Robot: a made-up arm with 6 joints. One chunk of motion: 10 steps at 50 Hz.
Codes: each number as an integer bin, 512 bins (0 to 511) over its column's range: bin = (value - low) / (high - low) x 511, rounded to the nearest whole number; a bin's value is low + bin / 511 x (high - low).
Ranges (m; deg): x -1.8..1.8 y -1.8..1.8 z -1.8..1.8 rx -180..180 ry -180..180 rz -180..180
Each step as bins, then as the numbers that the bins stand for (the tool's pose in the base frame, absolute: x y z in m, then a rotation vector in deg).
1 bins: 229 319 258 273 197 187
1 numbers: -0.1867 0.4474 0.0176 12.33 -41.21 -48.26
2 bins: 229 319 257 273 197 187
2 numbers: -0.1867 0.4474 0.0106 12.33 -41.21 -48.26
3 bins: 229 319 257 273 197 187
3 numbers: -0.1867 0.4474 0.0106 12.33 -41.21 -48.26
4 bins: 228 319 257 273 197 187
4 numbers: -0.1937 0.4474 0.0106 12.33 -41.21 -48.26
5 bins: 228 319 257 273 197 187
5 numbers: -0.1937 0.4474 0.0106 12.33 -41.21 -48.26
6 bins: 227 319 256 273 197 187
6 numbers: -0.2008 0.4474 0.0035 12.33 -41.21 -48.26
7 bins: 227 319 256 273 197 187
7 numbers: -0.2008 0.4474 0.0035 12.33 -41.21 -48.26
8 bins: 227 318 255 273 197 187
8 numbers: -0.2008 0.4403 -0.0035 12.33 -41.21 -48.26
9 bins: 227 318 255 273 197 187
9 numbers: -0.2008 0.4403 -0.0035 12.33 -41.21 -48.26
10 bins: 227 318 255 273 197 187
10 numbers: -0.2008 0.4403 -0.0035 12.33 -41.21 -48.26
